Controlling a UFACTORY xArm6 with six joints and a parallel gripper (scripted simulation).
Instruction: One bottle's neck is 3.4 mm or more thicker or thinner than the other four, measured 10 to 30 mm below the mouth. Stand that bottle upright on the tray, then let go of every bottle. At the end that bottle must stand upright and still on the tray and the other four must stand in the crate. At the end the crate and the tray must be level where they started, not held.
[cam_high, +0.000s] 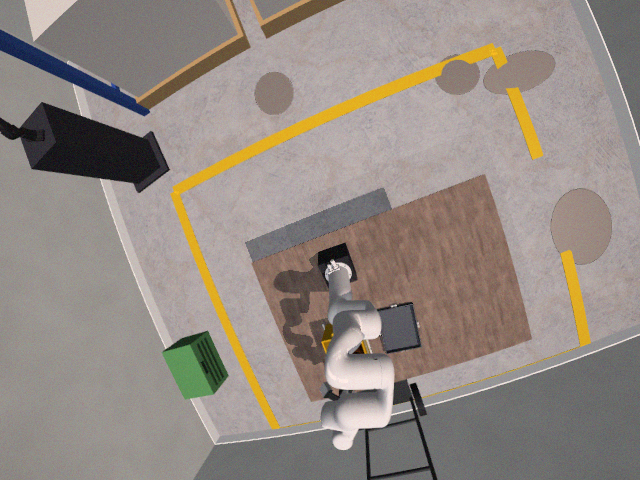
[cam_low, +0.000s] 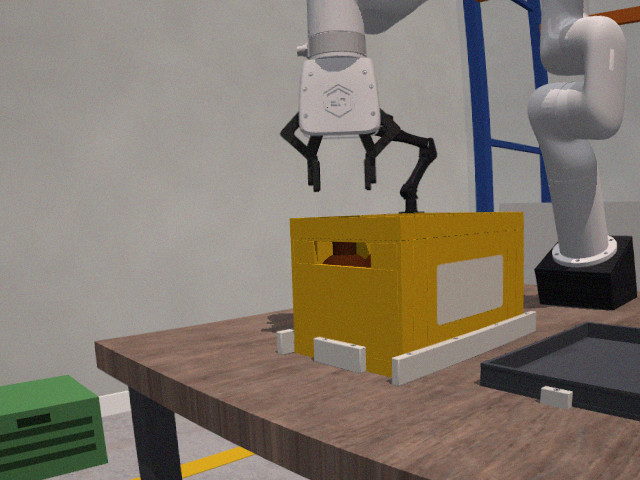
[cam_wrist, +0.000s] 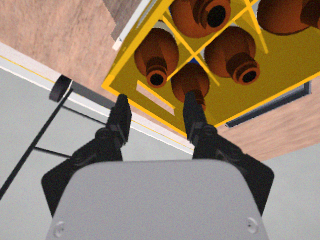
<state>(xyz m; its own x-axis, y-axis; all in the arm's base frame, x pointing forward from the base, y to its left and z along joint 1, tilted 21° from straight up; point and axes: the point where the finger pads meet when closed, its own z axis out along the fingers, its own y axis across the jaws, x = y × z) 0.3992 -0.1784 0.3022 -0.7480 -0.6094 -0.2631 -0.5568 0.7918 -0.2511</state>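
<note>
The yellow crate lies 14 cm below my hand, 8 cm behind it and 6 cm to the left of it. Round my hand: dark tray 33 cm to the left, 21 cm below, 6 cm behind.
</note>
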